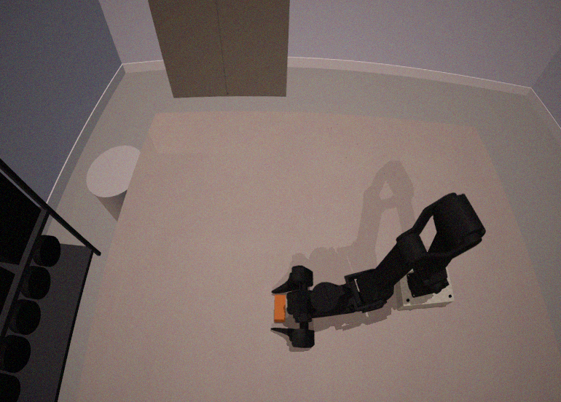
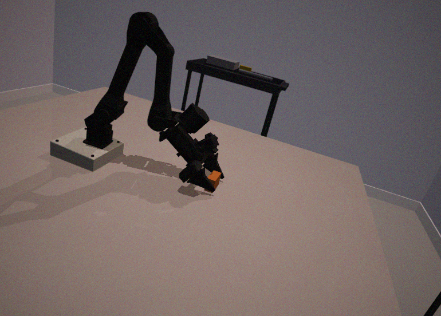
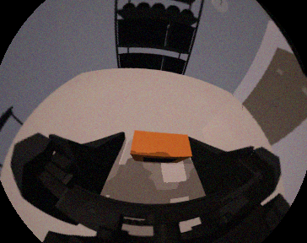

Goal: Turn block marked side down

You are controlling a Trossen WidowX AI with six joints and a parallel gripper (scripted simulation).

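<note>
Right now the orange block is 30 mm behind my gripper tip.
</note>
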